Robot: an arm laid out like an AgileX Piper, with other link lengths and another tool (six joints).
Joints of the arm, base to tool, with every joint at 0 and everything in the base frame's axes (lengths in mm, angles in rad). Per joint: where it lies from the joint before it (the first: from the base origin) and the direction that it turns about. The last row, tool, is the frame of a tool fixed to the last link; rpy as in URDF.
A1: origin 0.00 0.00 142.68 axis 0 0 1
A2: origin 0.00 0.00 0.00 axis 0 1 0
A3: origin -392.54 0.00 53.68 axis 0 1 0
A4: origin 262.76 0.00 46.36 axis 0.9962 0 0.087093
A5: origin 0.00 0.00 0.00 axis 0 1 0
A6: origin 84.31 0.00 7.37 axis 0.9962 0 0.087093
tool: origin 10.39 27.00 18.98 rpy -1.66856 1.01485 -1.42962
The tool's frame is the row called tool.
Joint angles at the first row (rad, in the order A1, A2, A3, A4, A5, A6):
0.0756, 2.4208, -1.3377, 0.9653, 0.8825, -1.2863
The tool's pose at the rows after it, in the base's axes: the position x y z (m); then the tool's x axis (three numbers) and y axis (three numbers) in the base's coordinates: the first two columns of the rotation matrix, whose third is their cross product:
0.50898 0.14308 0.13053 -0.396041 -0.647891 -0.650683 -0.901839 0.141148 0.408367
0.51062 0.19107 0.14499 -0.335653 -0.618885 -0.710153 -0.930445 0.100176 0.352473
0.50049 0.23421 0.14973 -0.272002 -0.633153 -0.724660 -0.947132 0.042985 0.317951
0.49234 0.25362 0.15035 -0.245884 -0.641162 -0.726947 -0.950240 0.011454 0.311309
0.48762 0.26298 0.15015 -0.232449 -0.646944 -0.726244 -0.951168 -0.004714 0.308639
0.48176 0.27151 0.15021 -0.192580 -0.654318 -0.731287 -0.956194 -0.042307 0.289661
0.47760 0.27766 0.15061 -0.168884 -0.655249 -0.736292 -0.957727 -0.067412 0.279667
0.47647 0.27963 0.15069 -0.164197 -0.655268 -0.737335 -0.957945 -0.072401 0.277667
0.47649 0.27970 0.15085 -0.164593 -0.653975 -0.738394 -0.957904 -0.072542 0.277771
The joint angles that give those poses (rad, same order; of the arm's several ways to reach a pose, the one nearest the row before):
0.1053, 2.3874, -1.3985, 1.1046, 0.8565, -1.3218
0.1933, 2.3841, -1.4378, 1.2069, 0.8358, -1.3576
0.2766, 2.3841, -1.4589, 1.2308, 0.8126, -1.3695
0.3153, 2.3841, -1.4617, 1.2364, 0.8066, -1.3727
0.3346, 2.3841, -1.4617, 1.2364, 0.8029, -1.3738
0.3522, 2.3841, -1.4617, 1.2374, 0.8064, -1.4036
0.3648, 2.3841, -1.4617, 1.2419, 0.8112, -1.4223
0.3688, 2.3841, -1.4616, 1.2438, 0.8112, -1.4256
0.3688, 2.3841, -1.4616, 1.2458, 0.8120, -1.4265

